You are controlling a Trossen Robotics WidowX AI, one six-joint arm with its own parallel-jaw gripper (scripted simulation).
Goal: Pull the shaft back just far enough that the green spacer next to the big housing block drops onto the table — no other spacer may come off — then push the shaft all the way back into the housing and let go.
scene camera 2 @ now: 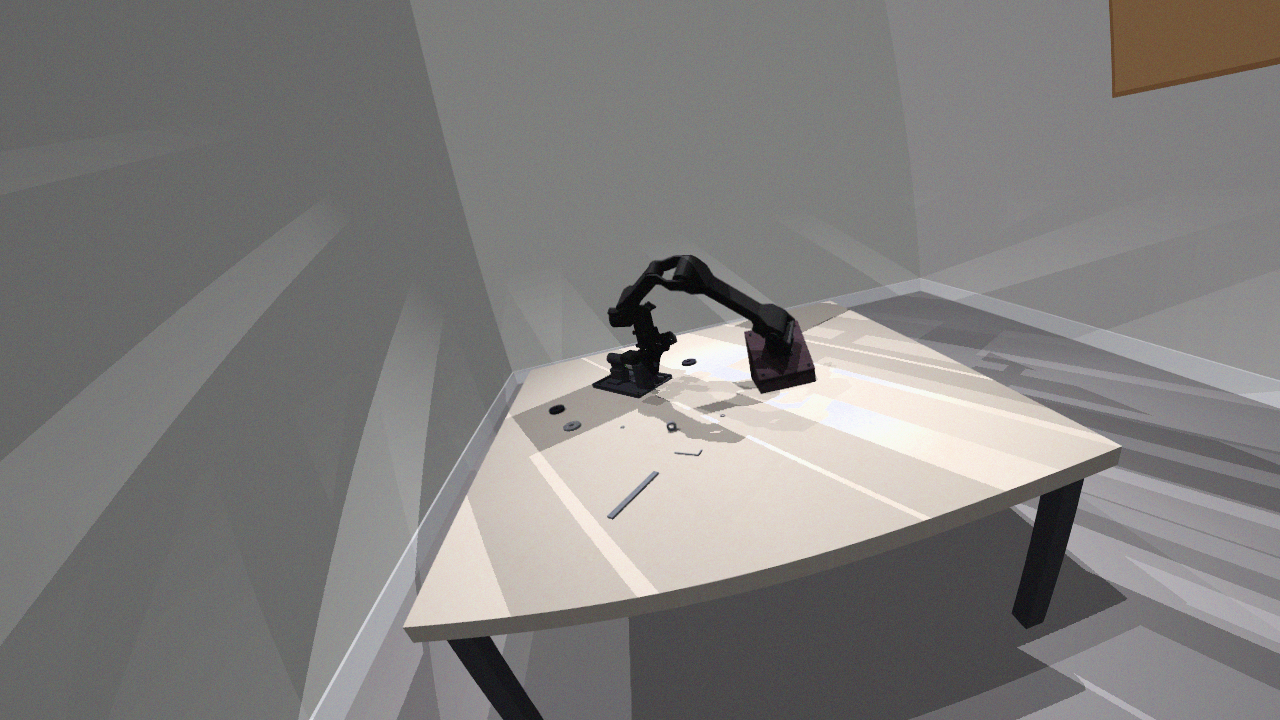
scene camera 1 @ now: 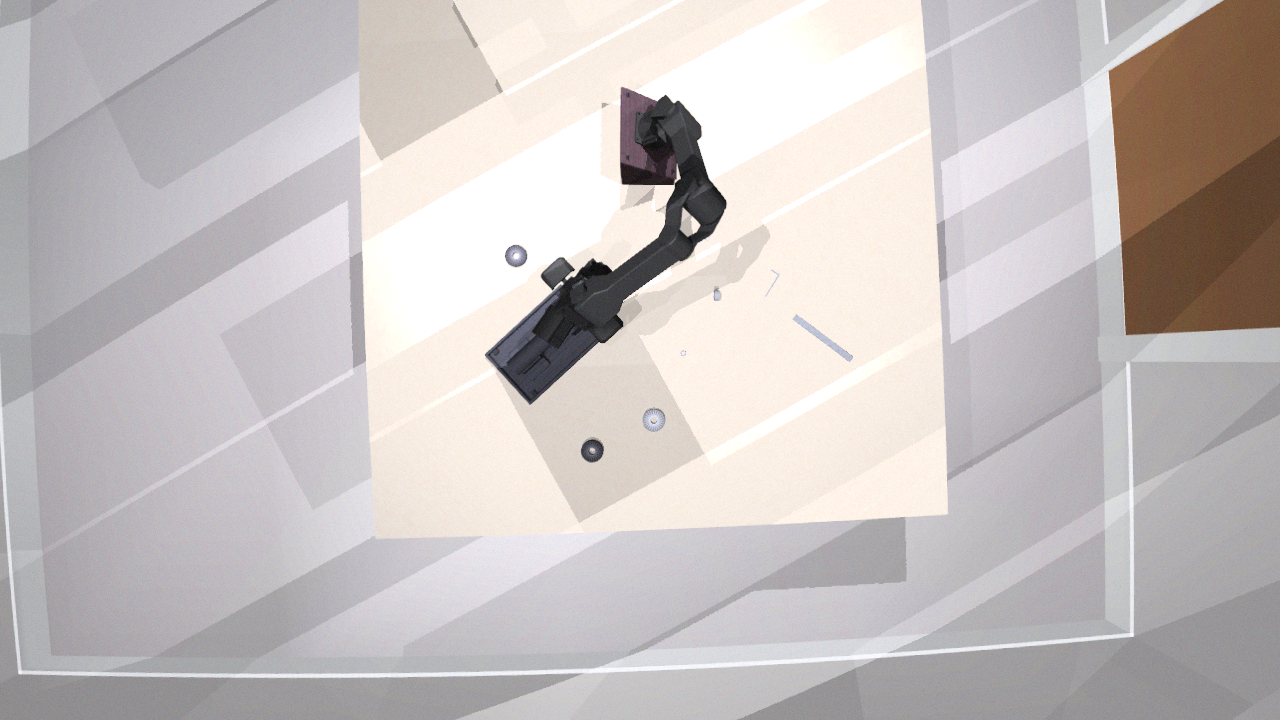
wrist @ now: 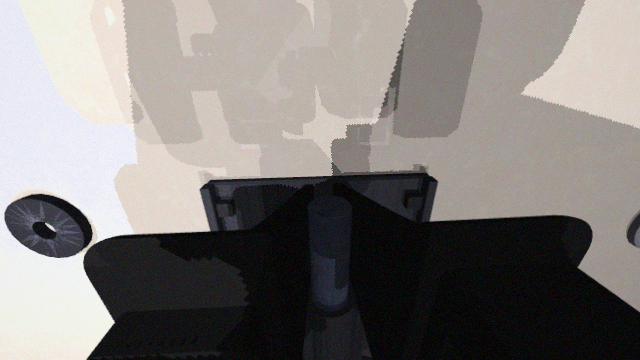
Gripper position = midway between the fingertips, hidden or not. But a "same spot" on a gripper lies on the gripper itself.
The gripper shows in scene camera 2, in scene camera 1 (585, 304) and in the wrist view. The same spot on a dark housing block: (scene camera 2: 638, 381) is (scene camera 1: 579, 330). The same spot on the gripper: (wrist: 507, 281) is (scene camera 2: 649, 356).
